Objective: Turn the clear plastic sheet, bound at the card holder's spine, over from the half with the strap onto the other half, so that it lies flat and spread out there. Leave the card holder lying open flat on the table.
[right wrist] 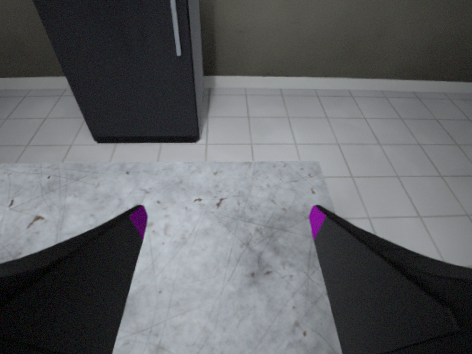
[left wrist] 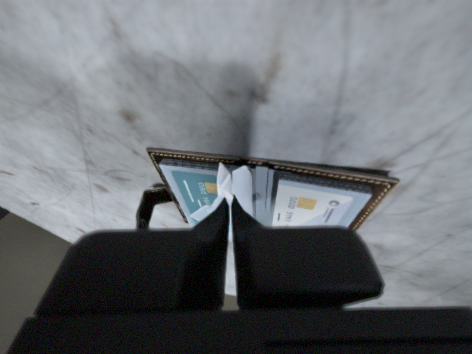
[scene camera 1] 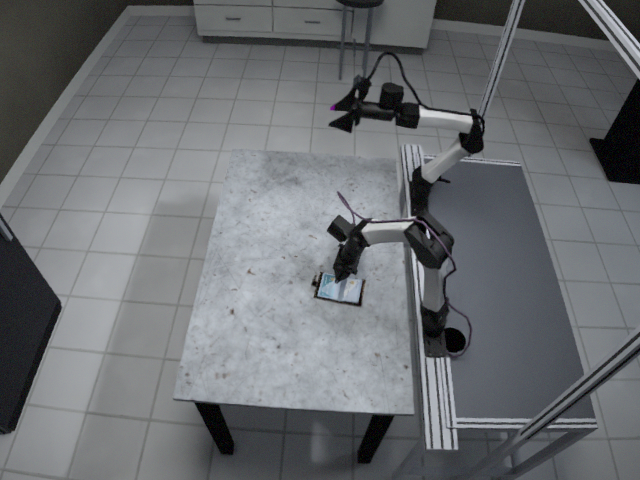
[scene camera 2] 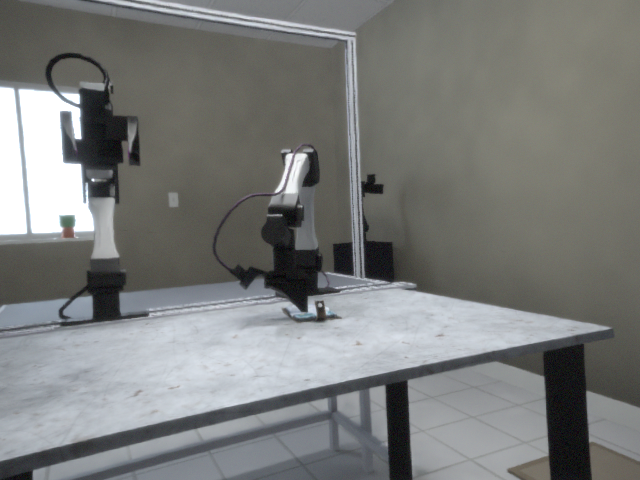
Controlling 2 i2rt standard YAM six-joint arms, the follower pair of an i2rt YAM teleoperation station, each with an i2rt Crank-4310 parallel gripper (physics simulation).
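Note:
The card holder lies open flat on the table, its strap at the left in scene camera 1 and the left wrist view. My left gripper is shut on the clear plastic sheet, just above the holder. The sheet is bunched and creased at the fingertips, between the teal card on the strap half and the spine; the fingers hide its lower part. My right gripper is open and empty, high up beyond the table's far edge in scene camera 1.
The marbled table carries the holder. The arms stand on the metal frame rail along the table's right side in scene camera 1. A dark fridge stands beyond the table in the right wrist view.

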